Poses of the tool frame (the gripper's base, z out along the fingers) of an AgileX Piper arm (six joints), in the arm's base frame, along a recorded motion.
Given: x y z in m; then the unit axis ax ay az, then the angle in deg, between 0 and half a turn.
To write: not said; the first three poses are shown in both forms.
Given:
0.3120, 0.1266, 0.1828, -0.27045, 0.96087, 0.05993, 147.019
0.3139, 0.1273, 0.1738, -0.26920, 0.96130, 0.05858, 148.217
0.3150, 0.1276, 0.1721, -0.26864, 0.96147, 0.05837, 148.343
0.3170, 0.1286, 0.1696, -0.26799, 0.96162, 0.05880, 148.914
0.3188, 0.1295, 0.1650, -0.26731, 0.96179, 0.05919, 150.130
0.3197, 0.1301, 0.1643, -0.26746, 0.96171, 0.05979, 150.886
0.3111, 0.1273, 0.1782, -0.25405, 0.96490, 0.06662, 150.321
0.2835, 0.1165, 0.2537, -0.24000, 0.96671, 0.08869, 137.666
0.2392, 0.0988, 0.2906, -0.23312, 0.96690, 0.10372, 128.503
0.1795, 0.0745, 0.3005, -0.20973, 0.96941, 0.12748, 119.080
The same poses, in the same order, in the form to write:
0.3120, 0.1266, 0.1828, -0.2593, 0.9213, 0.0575, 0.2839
0.3139, 0.1273, 0.1738, -0.2589, 0.9246, 0.0563, 0.2738
0.3150, 0.1276, 0.1721, -0.2585, 0.9250, 0.0562, 0.2728
0.3170, 0.1286, 0.1696, -0.2582, 0.9265, 0.0566, 0.2680
0.3188, 0.1295, 0.1650, -0.2583, 0.9293, 0.0572, 0.2577
0.3197, 0.1301, 0.1643, -0.2589, 0.9308, 0.0579, 0.2513
0.3111, 0.1273, 0.1782, -0.2456, 0.9327, 0.0644, 0.2561
0.2835, 0.1165, 0.2537, -0.2238, 0.9015, 0.0827, 0.3611
0.2392, 0.0988, 0.2906, -0.2100, 0.8709, 0.0934, 0.4344
0.1795, 0.0745, 0.3005, -0.1808, 0.8356, 0.1099, 0.5069

